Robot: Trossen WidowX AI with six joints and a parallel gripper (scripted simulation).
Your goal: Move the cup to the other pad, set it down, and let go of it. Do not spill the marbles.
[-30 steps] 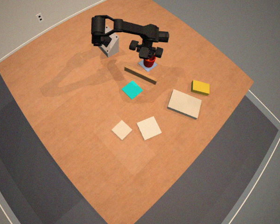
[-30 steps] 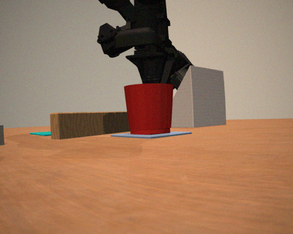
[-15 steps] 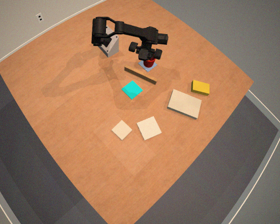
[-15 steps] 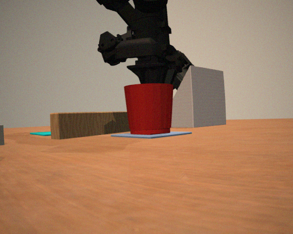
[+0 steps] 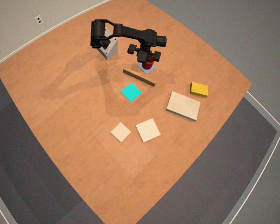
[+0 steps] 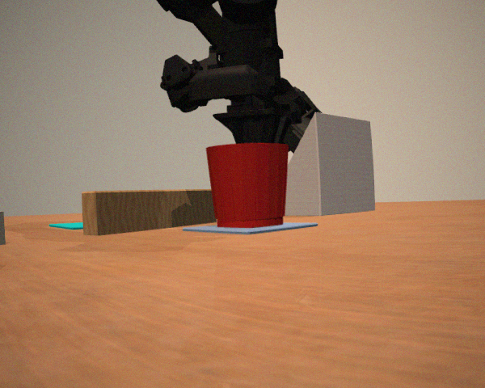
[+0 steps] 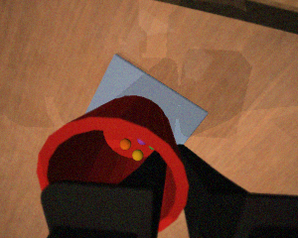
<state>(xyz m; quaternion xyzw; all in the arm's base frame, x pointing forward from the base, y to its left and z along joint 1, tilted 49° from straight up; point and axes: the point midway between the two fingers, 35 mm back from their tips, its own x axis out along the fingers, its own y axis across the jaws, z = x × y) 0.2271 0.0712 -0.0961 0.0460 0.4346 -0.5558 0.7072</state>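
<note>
Now: the light blue pad 2 cm ahead of my gripper tip, 2 cm to the left of it and 4 cm below it. Round my gripper tip: yellow block (35 cm ahead, 17 cm to the left, 2 cm below); wooden block (7 cm ahead, 8 cm to the right, 3 cm below); red cup (3 cm ahead, 2 cm to the left).
</note>
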